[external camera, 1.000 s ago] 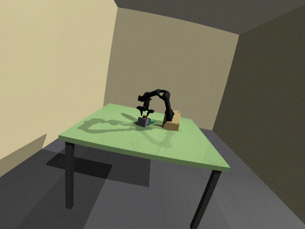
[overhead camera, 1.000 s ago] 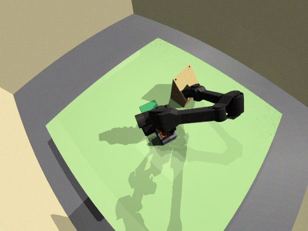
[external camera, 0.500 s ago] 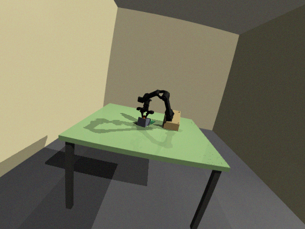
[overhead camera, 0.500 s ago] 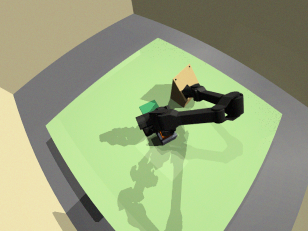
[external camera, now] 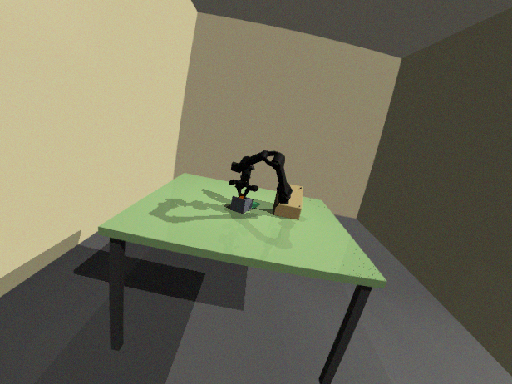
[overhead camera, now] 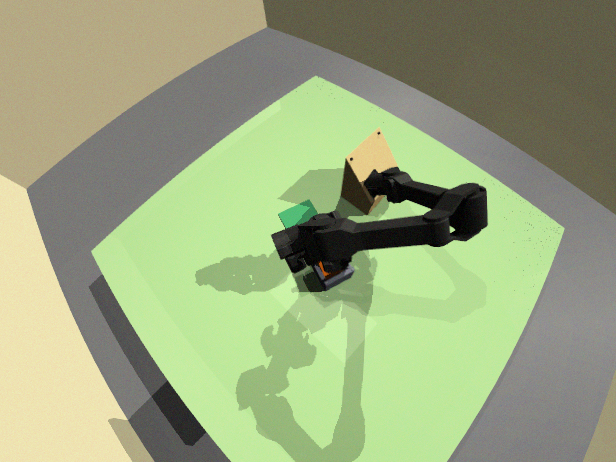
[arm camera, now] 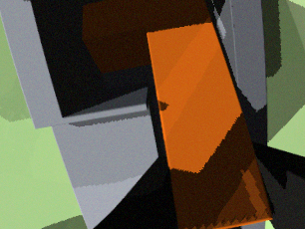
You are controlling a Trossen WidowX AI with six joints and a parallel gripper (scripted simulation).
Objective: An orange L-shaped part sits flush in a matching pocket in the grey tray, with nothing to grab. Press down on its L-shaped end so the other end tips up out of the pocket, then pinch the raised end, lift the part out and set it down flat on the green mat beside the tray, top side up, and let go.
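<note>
The dark green mat lies 80 mm behind my gripper tip, 120 mm to the right of it and 80 mm below it. From my gripper tip the other things lie so: orange L-shaped part: 40 mm to the left, 30 mm below.
</note>
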